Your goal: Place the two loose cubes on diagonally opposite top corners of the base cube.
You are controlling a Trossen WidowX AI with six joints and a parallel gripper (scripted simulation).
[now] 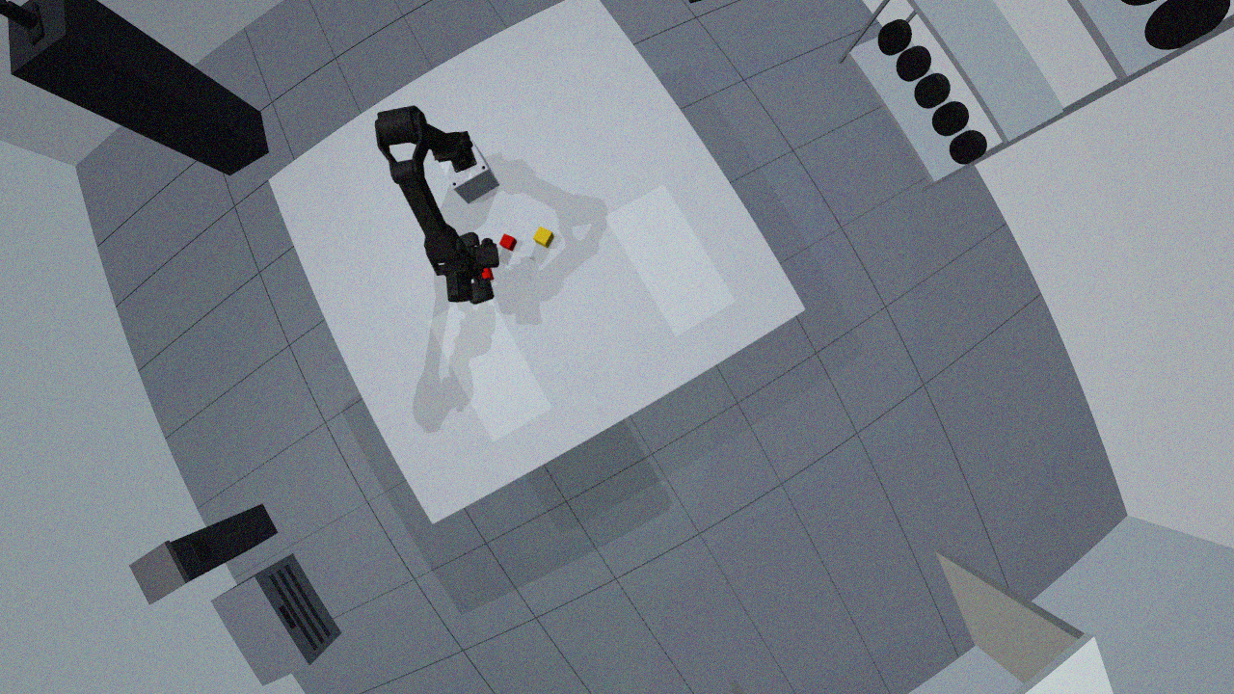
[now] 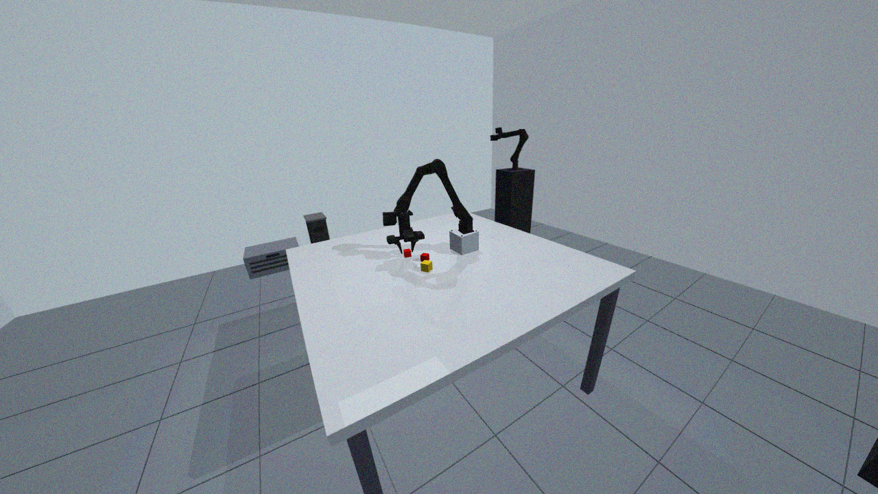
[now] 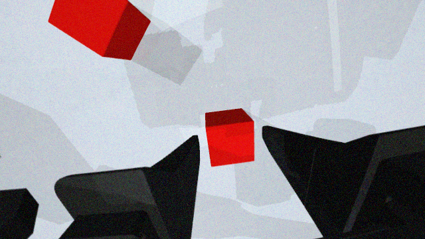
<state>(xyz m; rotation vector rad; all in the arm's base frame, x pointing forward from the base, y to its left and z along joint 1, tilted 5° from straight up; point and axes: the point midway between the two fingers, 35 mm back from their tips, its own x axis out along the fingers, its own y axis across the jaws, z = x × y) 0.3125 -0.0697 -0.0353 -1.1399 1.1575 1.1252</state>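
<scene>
Right now my gripper tip is 40 mm past the yellow cube and 200 mm to the right of it.
</scene>
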